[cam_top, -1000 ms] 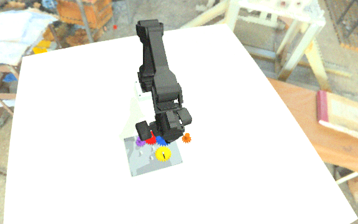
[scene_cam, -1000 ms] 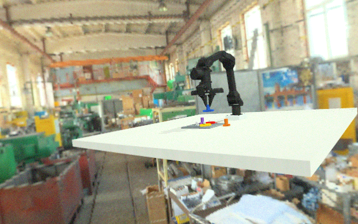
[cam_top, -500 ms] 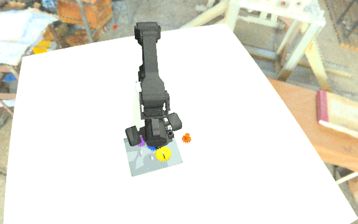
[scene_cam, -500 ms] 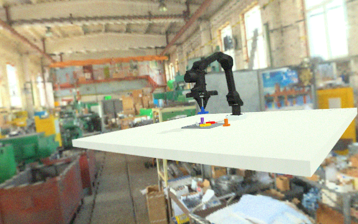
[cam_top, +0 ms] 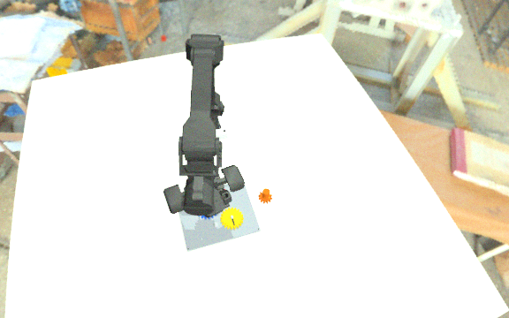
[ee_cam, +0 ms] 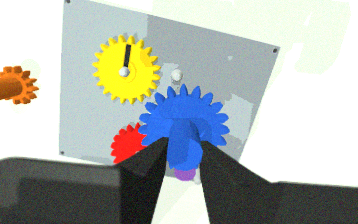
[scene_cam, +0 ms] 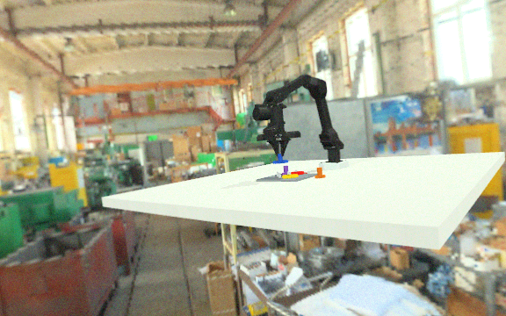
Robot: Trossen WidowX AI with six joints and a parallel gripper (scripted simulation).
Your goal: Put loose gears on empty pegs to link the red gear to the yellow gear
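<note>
My gripper tip is 70 mm above the purple gear, 50 mm past it and 10 mm to the left of it. The rest, counted from my gripper tip: blue gear: 10 mm below; red gear: 80 mm below, 60 mm behind, 40 mm to the left; yellow gear: 80 mm below, 60 mm to the left, 30 mm ahead.
</note>
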